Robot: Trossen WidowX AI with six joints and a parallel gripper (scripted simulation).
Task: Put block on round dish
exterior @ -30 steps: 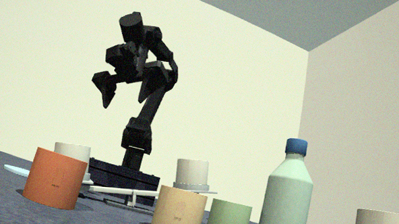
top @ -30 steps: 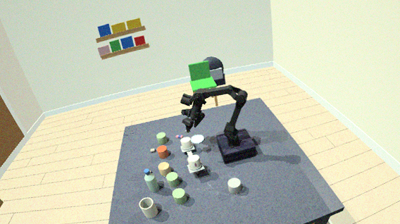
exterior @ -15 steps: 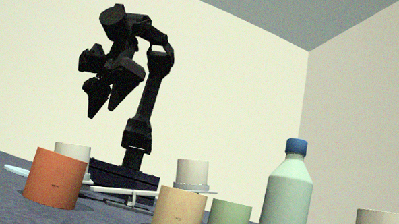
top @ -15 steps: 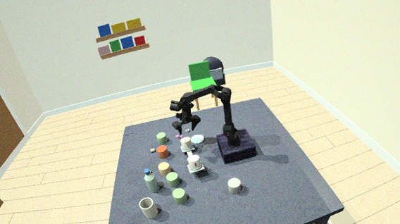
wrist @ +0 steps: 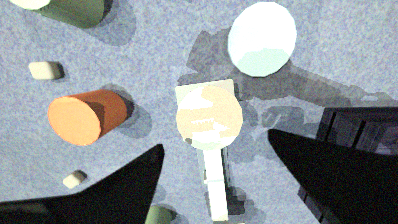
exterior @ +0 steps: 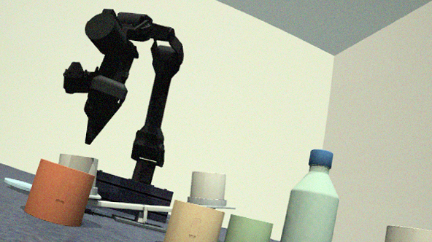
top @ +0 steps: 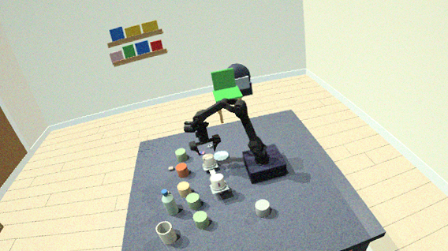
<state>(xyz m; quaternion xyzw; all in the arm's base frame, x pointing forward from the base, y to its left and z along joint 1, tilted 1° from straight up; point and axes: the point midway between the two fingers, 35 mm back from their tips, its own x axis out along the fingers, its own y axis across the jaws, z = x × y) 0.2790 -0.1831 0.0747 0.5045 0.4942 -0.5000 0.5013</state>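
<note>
Now: the pale blue block 8 cm below my gripper tip. From my gripper tip the other things lie so: red-and-blue block 18 cm to the right, 12 cm below, 2 cm ahead; orange cylinder 20 cm ahead, 8 cm below, 2 cm to the right; round pale-blue dish 12 cm below, 10 cm behind, 8 cm to the right.
</note>
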